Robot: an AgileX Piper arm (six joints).
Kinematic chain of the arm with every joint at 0, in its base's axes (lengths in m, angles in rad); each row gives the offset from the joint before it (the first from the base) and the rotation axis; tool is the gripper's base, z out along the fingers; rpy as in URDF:
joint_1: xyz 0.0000 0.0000 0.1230 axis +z
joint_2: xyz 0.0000 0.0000 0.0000 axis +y
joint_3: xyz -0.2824 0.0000 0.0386 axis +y
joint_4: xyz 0.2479 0.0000 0.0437 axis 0.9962 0 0.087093
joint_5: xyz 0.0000 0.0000 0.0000 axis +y
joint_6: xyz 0.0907 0.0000 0.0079 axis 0.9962 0 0.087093
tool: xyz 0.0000 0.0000 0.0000 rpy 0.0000 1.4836 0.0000
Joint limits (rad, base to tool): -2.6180..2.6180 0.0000..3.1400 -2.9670..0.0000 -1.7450..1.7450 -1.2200..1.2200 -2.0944..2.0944
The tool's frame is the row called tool.
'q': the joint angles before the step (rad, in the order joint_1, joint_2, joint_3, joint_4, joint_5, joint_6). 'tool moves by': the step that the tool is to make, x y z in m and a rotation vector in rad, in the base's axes. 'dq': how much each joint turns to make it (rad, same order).
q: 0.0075 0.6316 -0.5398 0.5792 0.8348 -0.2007
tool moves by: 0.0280 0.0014 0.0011 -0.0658 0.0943 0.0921
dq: -0.0005 0.1698 -0.0786 -0.0070 0.0517 -0.0960
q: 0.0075 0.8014 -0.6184 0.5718 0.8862 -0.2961
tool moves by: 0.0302 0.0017 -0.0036 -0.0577 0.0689 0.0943
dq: 0.0069 0.1638 -0.0741 -0.0074 0.0253 -0.0984
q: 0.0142 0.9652 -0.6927 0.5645 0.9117 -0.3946
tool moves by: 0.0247 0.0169 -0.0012 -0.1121 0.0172 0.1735
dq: 0.1148 0.1346 -0.0897 -0.0893 0.0002 -0.0506
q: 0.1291 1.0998 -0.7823 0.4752 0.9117 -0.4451
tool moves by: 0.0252 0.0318 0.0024 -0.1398 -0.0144 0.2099
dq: 0.1635 0.1423 -0.1277 -0.1379 0.0055 -0.0142
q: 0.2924 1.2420 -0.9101 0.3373 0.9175 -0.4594
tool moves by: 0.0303 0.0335 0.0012 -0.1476 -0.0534 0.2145
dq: 0.1201 0.1570 -0.1536 -0.1356 0.0118 -0.0655
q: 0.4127 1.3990 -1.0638 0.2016 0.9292 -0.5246
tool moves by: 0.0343 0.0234 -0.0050 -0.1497 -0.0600 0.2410
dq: 0.0464 0.1567 -0.1527 -0.0981 0.0274 -0.1807
